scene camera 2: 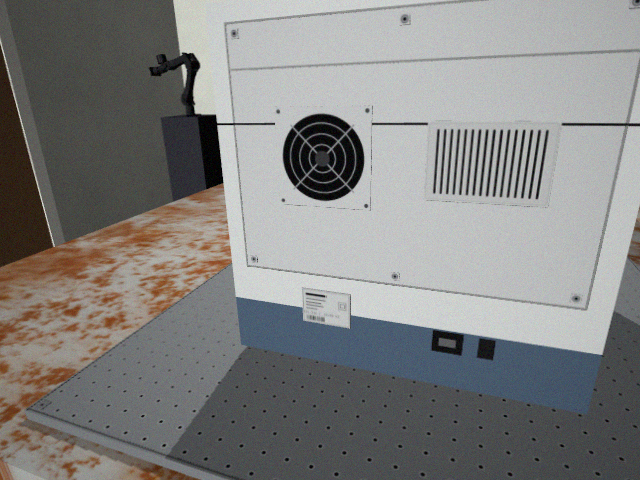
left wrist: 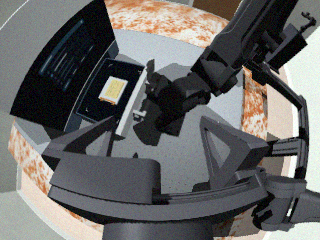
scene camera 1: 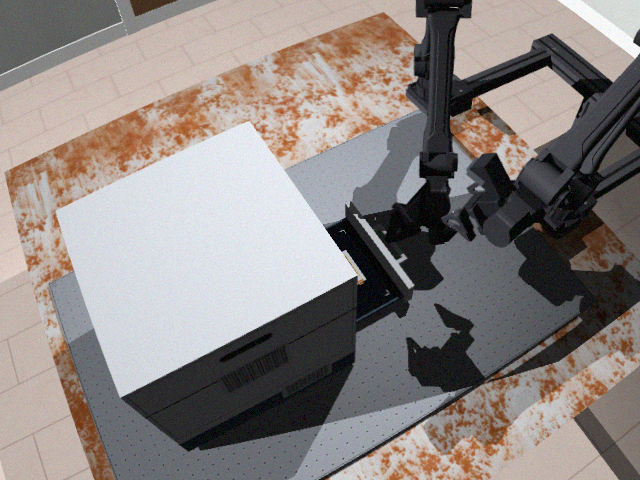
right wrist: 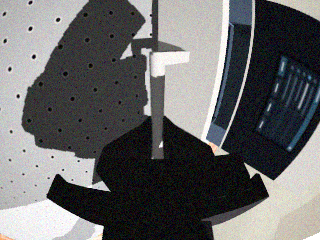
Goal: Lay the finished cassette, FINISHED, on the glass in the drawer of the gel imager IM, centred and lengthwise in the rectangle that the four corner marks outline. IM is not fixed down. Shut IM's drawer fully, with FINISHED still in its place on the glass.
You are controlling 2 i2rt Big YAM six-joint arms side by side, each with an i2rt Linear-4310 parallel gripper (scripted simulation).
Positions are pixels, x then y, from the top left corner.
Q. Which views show the gel imager IM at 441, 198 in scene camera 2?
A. Scene camera 2, the left wrist view, scene camera 1 and the right wrist view: all of them.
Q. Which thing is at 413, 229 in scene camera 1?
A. My right gripper.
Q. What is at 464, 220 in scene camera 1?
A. My left gripper.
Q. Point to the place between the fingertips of my left gripper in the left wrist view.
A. At 157, 120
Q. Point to a gel imager IM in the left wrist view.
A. At 56, 56
